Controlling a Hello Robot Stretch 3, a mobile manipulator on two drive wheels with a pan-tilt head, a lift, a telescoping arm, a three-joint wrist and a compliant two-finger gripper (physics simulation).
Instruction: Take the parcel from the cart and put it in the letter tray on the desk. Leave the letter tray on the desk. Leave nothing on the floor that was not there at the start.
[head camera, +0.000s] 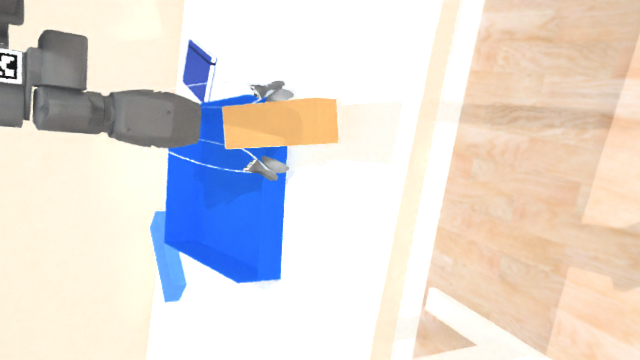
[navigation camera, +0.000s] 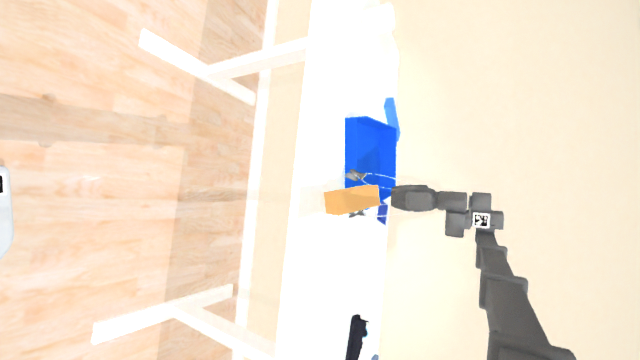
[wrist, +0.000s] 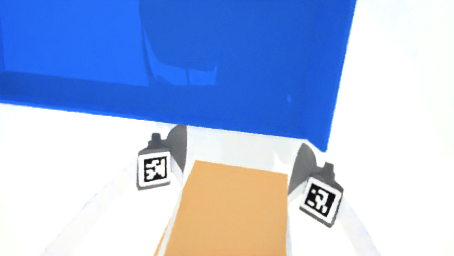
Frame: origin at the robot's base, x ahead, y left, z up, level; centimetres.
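Seen in the pictures: gripper, fingertip midpoint: (wrist: 239, 151).
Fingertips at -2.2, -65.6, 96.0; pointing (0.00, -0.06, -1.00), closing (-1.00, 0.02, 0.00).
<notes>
Offsets run from my fingertips to a thing's middle, as dx, dy, dz. Level surfaces: height alone.
My gripper (head camera: 271, 129) (navigation camera: 356, 194) (wrist: 239, 151) is shut on the parcel, an orange-tan box {-0.6, +6.1, +4.8} (head camera: 280, 124) (navigation camera: 350, 200) (wrist: 232, 215), with one finger on each side of it. The parcel is lengthwise between the fingers. The blue letter tray {+8.7, -19.1, +2.3} (head camera: 272, 225) (navigation camera: 352, 145) (wrist: 327, 75) is on the white desk {dz -0.9} (head camera: 340, 225) (navigation camera: 320, 250). In the head and navigation views the parcel overlaps one end of the tray and reaches past its side. In the wrist view the tray lies ahead of the fingertips. The parcel's height above the tray is hard to tell. The cart does not show.
A light blue bar {+27.4, -50.0, +0.6} (head camera: 168, 260) (navigation camera: 391, 117) lies close to the tray. A dark blue flat thing {-11.9, -38.8, -0.3} (head camera: 196, 72) (navigation camera: 382, 214) is near its other end. A black object {-50.0, -8.9, +2.5} (navigation camera: 356, 335) is farther along the desk. White legs (navigation camera: 200, 175) are under the desk. A pale rounded body (navigation camera: 5, 215) shows at the left edge.
</notes>
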